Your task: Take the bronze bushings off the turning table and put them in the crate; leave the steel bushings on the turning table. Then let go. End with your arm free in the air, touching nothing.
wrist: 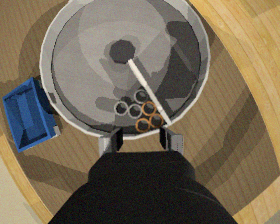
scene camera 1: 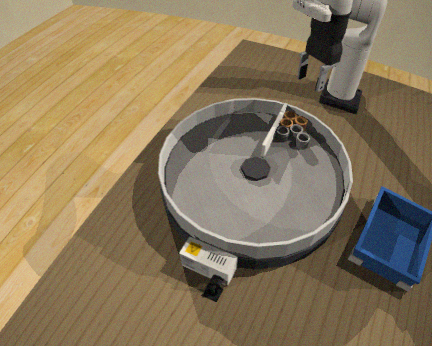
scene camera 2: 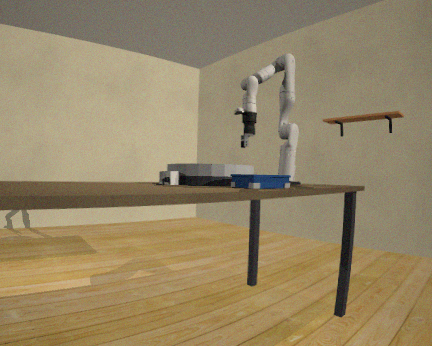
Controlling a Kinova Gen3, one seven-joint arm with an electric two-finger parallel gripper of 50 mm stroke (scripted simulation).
Observation:
In view: the gripper (scene camera 1: 310, 83) and a blue crate (wrist: 30, 114).
The gripper shows as well in the wrist view (wrist: 141, 135).

